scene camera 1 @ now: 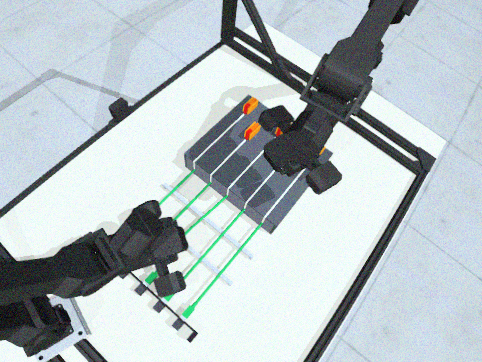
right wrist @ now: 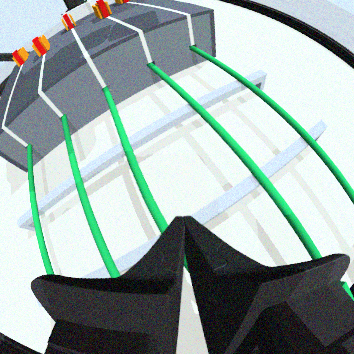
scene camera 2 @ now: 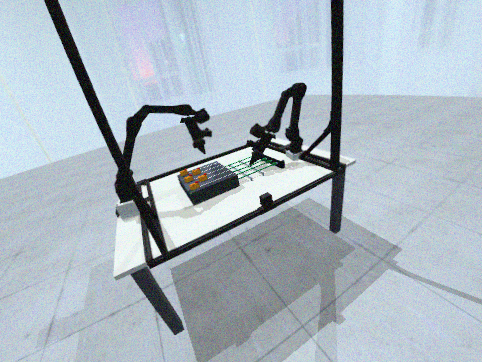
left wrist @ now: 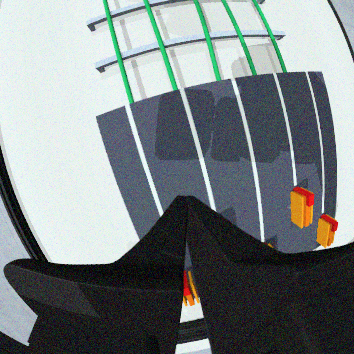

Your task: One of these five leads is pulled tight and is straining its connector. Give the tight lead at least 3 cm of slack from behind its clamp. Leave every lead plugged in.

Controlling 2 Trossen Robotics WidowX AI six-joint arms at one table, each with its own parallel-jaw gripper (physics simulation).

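Places are measured from the left arm's base along level axes (x left, y back, z up), in centimetres.
Pixels of known places: left gripper, fingertip midpoint: (scene camera 2: 205, 154) (left wrist: 183, 203); right gripper, fingertip midpoint: (right wrist: 182, 222) (scene camera 2: 249, 164); left arm's base, link origin: (right wrist: 76, 5) (scene camera 2: 128, 198); right arm's base, link origin: (scene camera 1: 52, 326) (scene camera 2: 296, 151).
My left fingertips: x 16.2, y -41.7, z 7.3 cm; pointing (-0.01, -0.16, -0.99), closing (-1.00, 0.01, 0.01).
Observation:
Ahead of a thing's pixels: the offset from my left fingertips to its top centre. "*": to the spot under its first point.
Five green leads run from the dark block (scene camera 1: 216, 156) (scene camera 2: 215, 192) (left wrist: 125, 150) (right wrist: 170, 45) across two pale bars; the middle lead @[* dx -4.1, dy -16.1, dz -12.4 cm] (scene camera 1: 206, 214) (left wrist: 211, 50) (right wrist: 124, 140) passes behind my right fingers. White lines cross the block to orange-and-red clips (scene camera 1: 252, 131) (left wrist: 302, 208) (right wrist: 102, 9). A green plug @[dx +11.7, dy -30.4, dz -12.0 cm] (scene camera 1: 188, 311) shows at one lead's far end; others are partly hidden. My left gripper (scene camera 2: 202, 151) (left wrist: 183, 203) is shut and empty above the block. My right gripper (scene camera 2: 251, 164) (right wrist: 182, 222) is shut and empty, low over the middle lead; contact is unclear. I cannot tell which lead is tight.
The two pale bars, a nearer bar @[* dx +8.0, dy -13.4, dz -12.9 cm] (scene camera 1: 245, 252) (right wrist: 220, 100) and a farther bar @[* dx +11.1, dy -20.3, dz -12.9 cm] (scene camera 1: 227, 281) (right wrist: 225, 195) from the block, lie crosswise under the leads. A black strip @[* dx +16.2, dy -32.1, dz -10.5 cm] (scene camera 1: 192, 336) with small dark blocks stands near the plugs. A black frame edges the white table.

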